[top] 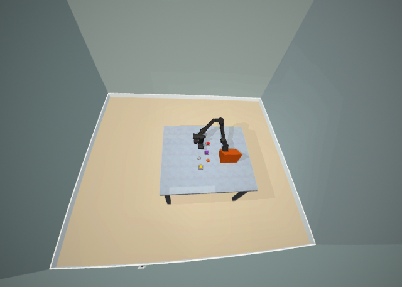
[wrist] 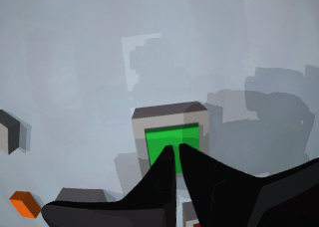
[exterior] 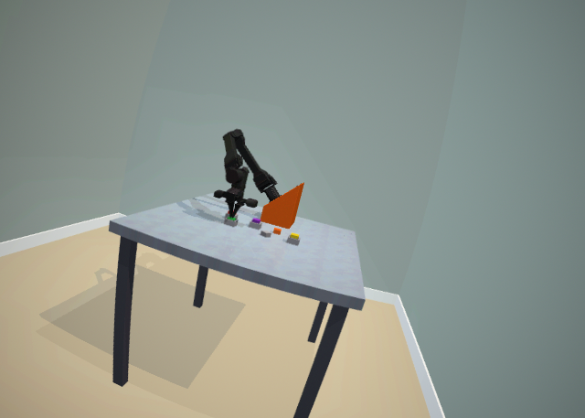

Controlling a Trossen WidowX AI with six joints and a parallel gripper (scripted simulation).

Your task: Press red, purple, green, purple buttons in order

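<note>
My gripper tip is 1 cm above the green button. Also, from my gripper tip: grey block (16 cm to the left, 2 cm below, 2 cm ahead); then purple button (10 cm to the left, 8 cm behind); then red button (11 cm behind, 3 cm to the right).
</note>
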